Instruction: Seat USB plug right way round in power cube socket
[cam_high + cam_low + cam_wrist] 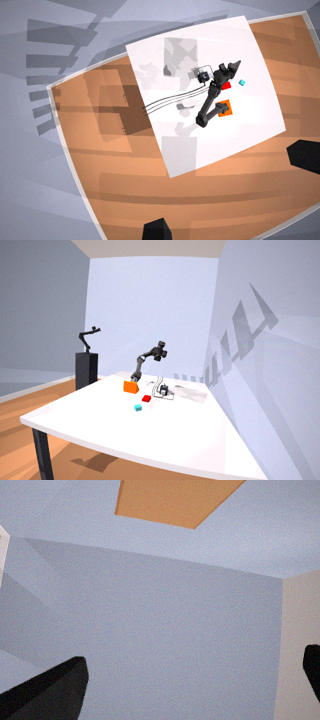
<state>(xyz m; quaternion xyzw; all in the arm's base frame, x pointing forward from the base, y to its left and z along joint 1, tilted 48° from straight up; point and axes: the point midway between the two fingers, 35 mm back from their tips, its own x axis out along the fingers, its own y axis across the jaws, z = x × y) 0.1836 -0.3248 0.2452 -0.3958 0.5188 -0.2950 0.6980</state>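
The dark usb plug lies 36 cm below my gripper tip, 12 cm to the left of it and 6 cm ahead of it. Round my gripper tip: red block: 44 cm below, 9 cm behind, 5 cm to the right; cyan block: 43 cm below, 23 cm to the right, 12 cm behind.
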